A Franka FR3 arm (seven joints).
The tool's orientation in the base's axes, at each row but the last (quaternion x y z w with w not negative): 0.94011 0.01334 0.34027 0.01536; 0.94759 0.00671 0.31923 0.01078; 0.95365 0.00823 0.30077 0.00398; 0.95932 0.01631 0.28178 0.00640; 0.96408 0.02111 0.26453 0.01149; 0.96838 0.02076 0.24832 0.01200; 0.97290 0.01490 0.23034 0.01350; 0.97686 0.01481 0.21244 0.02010; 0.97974 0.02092 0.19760 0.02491; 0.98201 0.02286 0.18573 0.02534
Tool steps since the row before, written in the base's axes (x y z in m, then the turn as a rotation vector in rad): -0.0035 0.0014 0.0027 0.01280 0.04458 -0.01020; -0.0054 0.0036 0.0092 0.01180 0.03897 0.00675; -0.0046 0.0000 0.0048 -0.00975 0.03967 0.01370; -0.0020 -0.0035 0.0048 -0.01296 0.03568 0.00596; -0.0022 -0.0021 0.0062 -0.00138 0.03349 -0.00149; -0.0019 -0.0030 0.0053 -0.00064 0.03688 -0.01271; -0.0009 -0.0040 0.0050 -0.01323 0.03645 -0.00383; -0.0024 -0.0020 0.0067 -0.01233 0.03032 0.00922; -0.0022 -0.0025 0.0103 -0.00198 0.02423 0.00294; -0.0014 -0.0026 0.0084 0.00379 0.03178 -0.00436
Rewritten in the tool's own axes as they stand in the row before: -0.0009 -0.0013 -0.0043 0.00489 -0.04474 0.01514; 0.0013 -0.0034 -0.0106 0.01424 -0.03872 0.00114; -0.0010 0.0000 -0.0066 0.00059 -0.03962 -0.01692; 0.0008 0.0035 -0.0051 -0.00643 -0.03589 -0.01213; 0.0012 0.0022 -0.0064 -0.00038 -0.03355 0.00021; 0.0007 0.0031 -0.0055 -0.00496 -0.03729 0.01035; 0.0013 0.0041 -0.0048 -0.01225 -0.03685 -0.00322; 0.0005 0.0023 -0.0070 -0.00625 -0.03011 -0.01451; 0.0018 0.0030 -0.0102 0.00054 -0.02407 -0.00446; 0.0016 0.0030 -0.0082 0.00367 -0.03183 0.00413
